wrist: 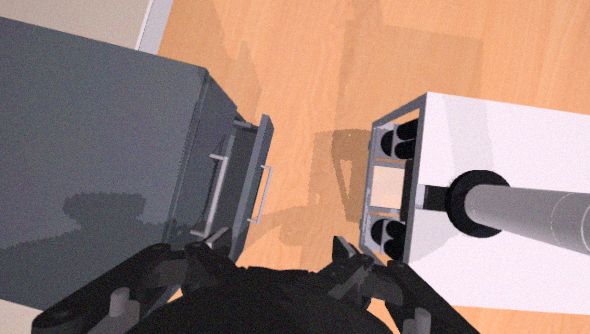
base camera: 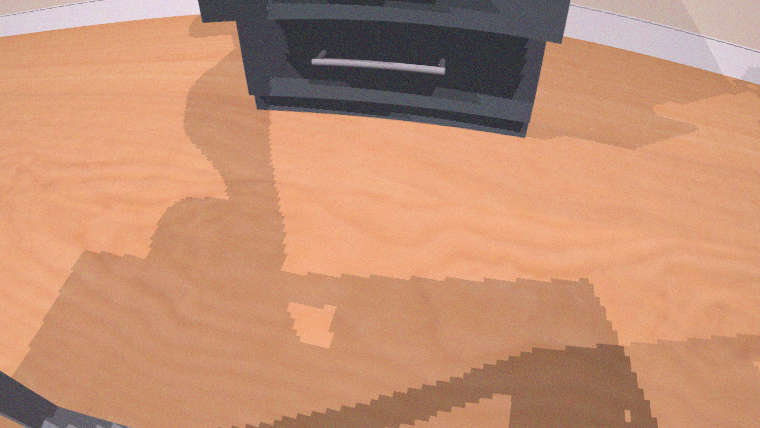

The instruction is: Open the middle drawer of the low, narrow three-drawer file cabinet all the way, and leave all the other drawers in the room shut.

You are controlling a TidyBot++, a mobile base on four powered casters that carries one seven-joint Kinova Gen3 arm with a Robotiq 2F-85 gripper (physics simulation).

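Places are measured from the arm's base along level axes (x back, y down, z right), in centimetres.
Pixels of known places: gripper, between the fingertips: (wrist: 282, 243); arm's base, origin of its link: (wrist: 483, 204).
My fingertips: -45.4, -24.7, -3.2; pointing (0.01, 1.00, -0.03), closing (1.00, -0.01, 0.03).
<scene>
Ahead of a thing's pixels: the offset from my fingertips to its top centre, as dx, dy, dz. "spot": to the spot under its first point. Level surfaces: height alone.
The dark grey file cabinet (base camera: 249, 63) (wrist: 100, 125) stands at the left in the wrist view and at the top in the base view. Its middle drawer (wrist: 254, 170) (base camera: 550, 23) stands out from the body, with part of its inside showing; I cannot tell whether it is fully out. Its bar handle {spot: -6.3, +36.8, -2.3} (wrist: 266, 195) is on the front. The top drawer handle {spot: -13.9, +21.5, -0.8} (wrist: 218, 195) sits close to the cabinet, and that drawer looks shut. The bottom drawer (base camera: 478, 79) is shut, below the middle one. My gripper (wrist: 282, 243) is open and empty, above the drawer handles and slightly off to their right.
My white-topped base (wrist: 500, 280) with its grey frame stands at the right in the wrist view, facing the cabinet. The arm's grey column (wrist: 530, 207) rises from it. Wooden floor {dy +64.3} (base camera: 425, 212) lies between base and cabinet. A white skirting board (base camera: 664, 37) runs along the wall behind.
</scene>
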